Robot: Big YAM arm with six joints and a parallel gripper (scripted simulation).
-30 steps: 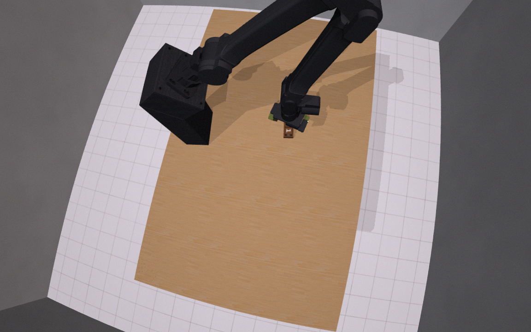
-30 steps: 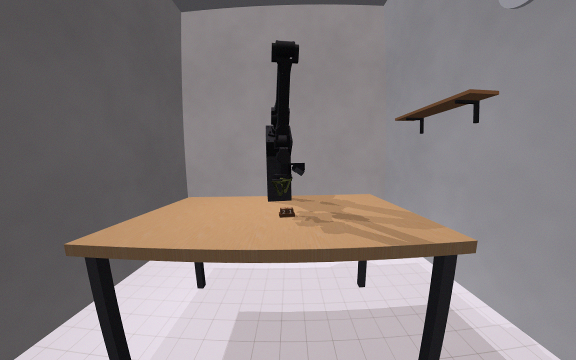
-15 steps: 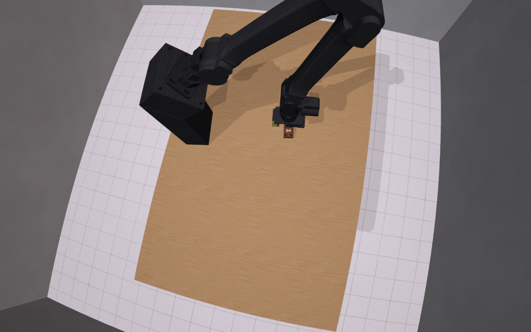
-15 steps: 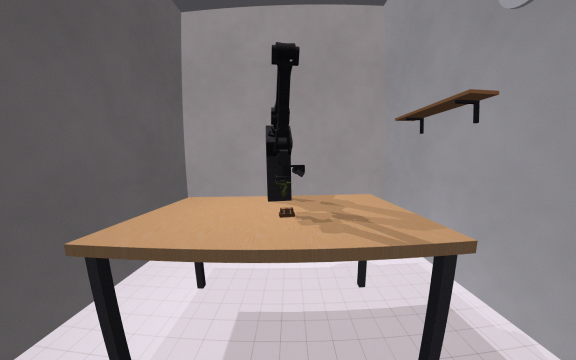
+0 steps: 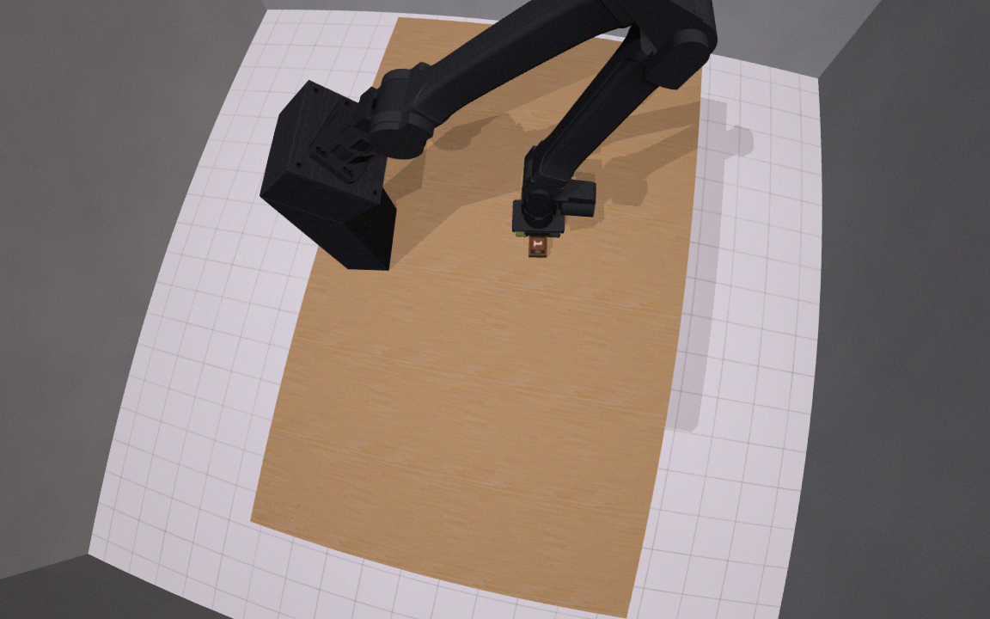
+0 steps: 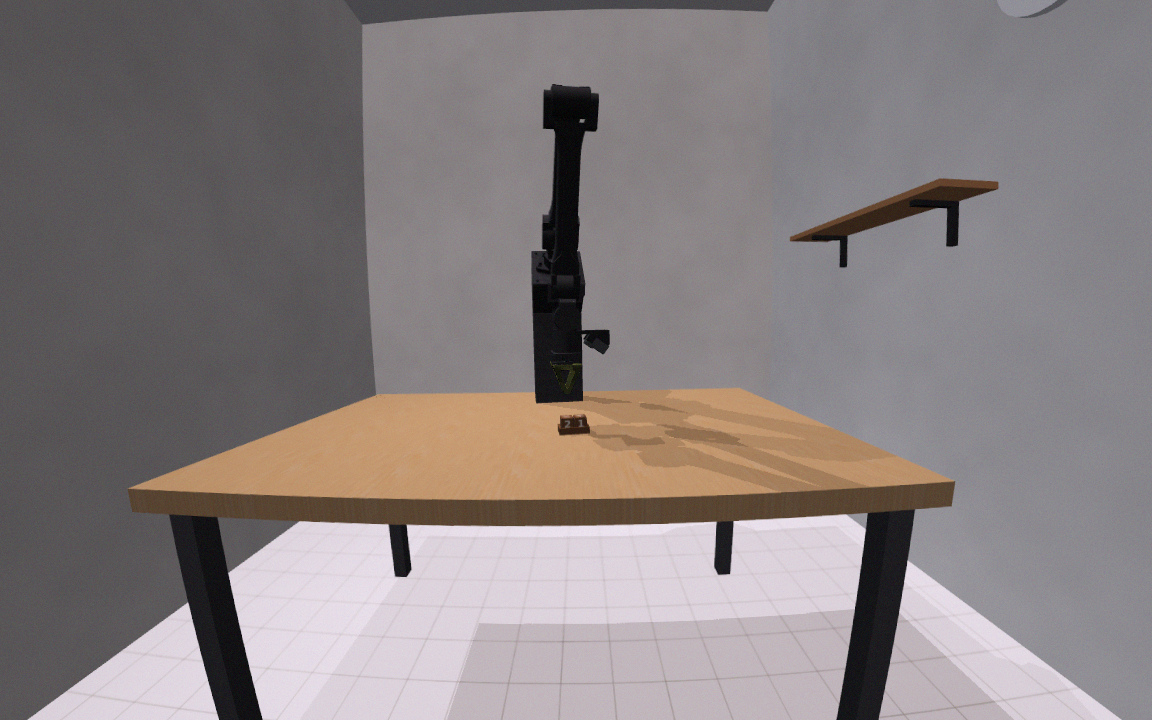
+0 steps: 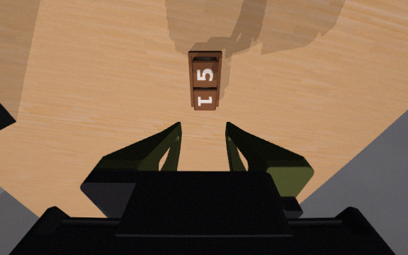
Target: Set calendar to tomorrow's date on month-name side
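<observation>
Now: the cube 80 mm below my hand. The rest, counted from my hand: brown calendar tray 100 mm below, 10 mm to the left, 10 mm behind.
</observation>
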